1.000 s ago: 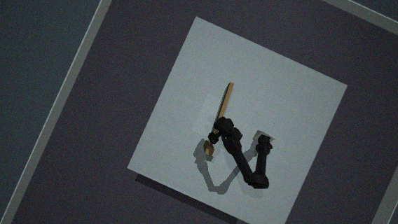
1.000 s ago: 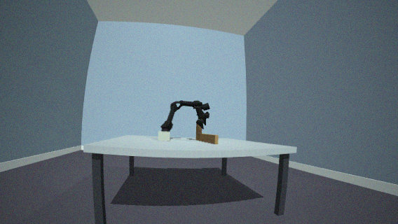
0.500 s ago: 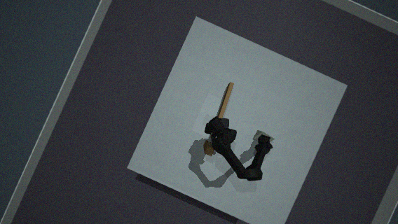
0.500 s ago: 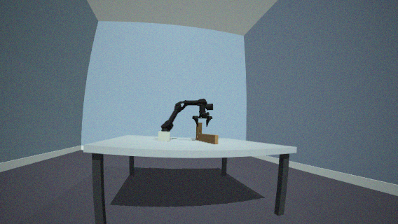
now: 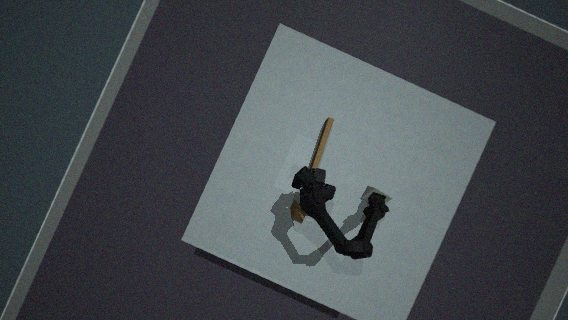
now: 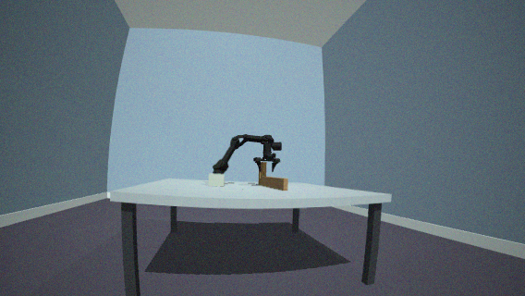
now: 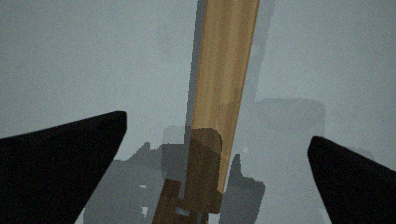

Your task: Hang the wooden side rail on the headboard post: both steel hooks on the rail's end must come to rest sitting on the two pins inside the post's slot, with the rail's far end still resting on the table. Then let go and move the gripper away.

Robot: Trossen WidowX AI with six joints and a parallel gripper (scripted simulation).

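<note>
The headboard post lies 2 cm ahead of my gripper tip, 14 cm to the left of it and 2 cm below it.
</note>
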